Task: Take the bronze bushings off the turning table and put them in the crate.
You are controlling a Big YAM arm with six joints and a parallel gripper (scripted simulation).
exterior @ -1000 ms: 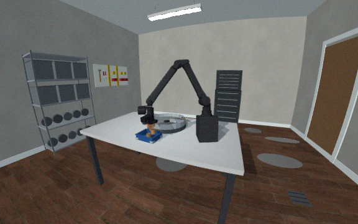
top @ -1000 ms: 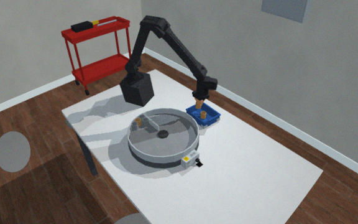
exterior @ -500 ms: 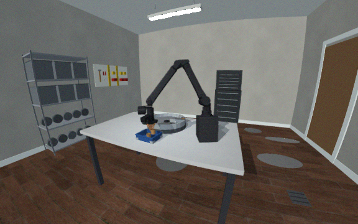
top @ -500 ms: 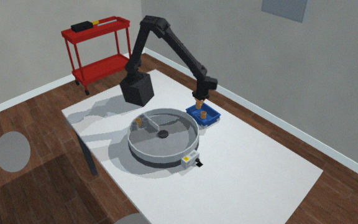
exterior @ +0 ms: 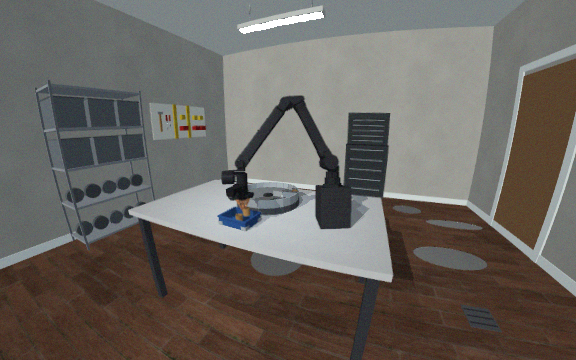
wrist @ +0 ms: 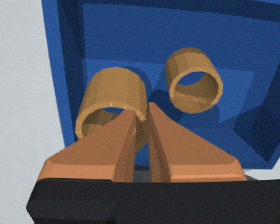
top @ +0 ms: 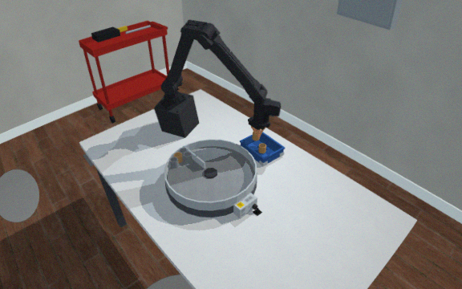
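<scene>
Now: the crate 30 mm ahead of my hand and 60 mm below it. From my hand the other things lie so: grey turning table: 20 mm ahead, 340 mm to the right, 30 mm below.
</scene>
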